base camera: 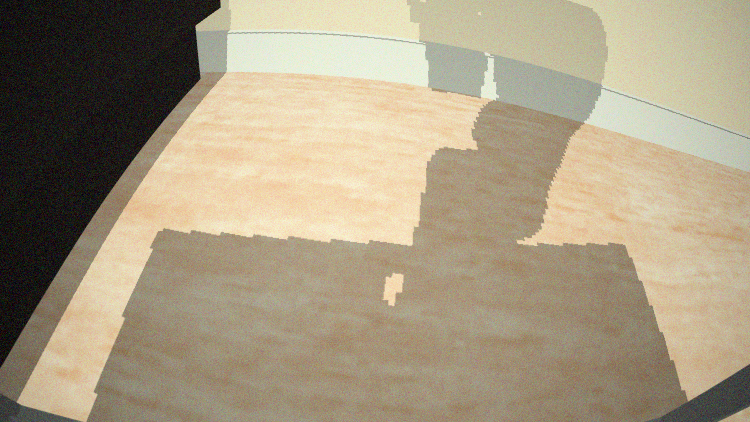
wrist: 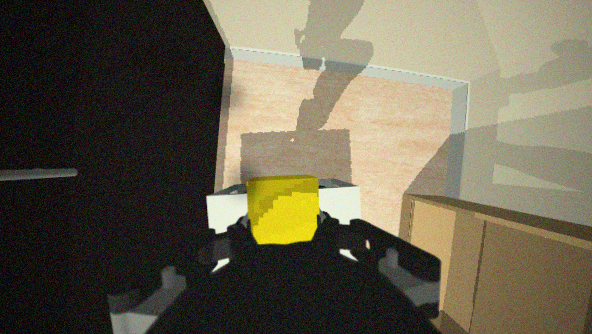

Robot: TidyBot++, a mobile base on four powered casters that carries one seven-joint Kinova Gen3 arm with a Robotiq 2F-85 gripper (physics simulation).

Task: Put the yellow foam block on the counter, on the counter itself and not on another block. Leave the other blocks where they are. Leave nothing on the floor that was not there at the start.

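Frame: origin at the arm's base, x right, y ahead, z up, level; centimetres.
Seen in the pictures: gripper, fingertip midpoint: [wrist: 284, 218].
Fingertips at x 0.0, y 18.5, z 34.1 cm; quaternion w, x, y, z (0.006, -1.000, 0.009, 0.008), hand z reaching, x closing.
Note:
A point is followed by its place in that frame.
The yellow foam block [wrist: 285, 215] {x 0.2, y 19.7, z 36.9 cm} is in the lower middle of the wrist view, clamped between the fingers of my gripper [wrist: 284, 218] {x 0.0, y 18.5, z 34.1 cm}. My gripper is shut on it and holds it high above the floor. The block's far end is partly in shadow, and the gripper's dark body hides its near end. Neither the block nor the gripper shows in the base camera view. I cannot make out the counter top or the other blocks in either view.
A wooden cabinet [wrist: 530, 275] {x 93.1, y -24.7, z 1.3 cm} stands at the lower right. A large black surface [wrist: 125, 125] {x -30.5, y 33.3, z 17.9 cm} [base camera: 78, 94] {x -29.1, y 43.3, z -21.0 cm} fills the left side, with a grey bar [wrist: 40, 174] {x -28.5, y 24.4, z 31.2 cm} on it. A pale wall [wrist: 425, 40] {x 61.8, y 72.4, z -10.6 cm} [base camera: 681, 52] {x 62.2, y 72.4, z -18.5 cm} stands beyond the wooden floor [wrist: 400, 130] {x 70.3, y 40.1, z -39.7 cm} [base camera: 314, 157] {x -4.2, y 56.0, z -39.7 cm}, where the robot's shadow falls.

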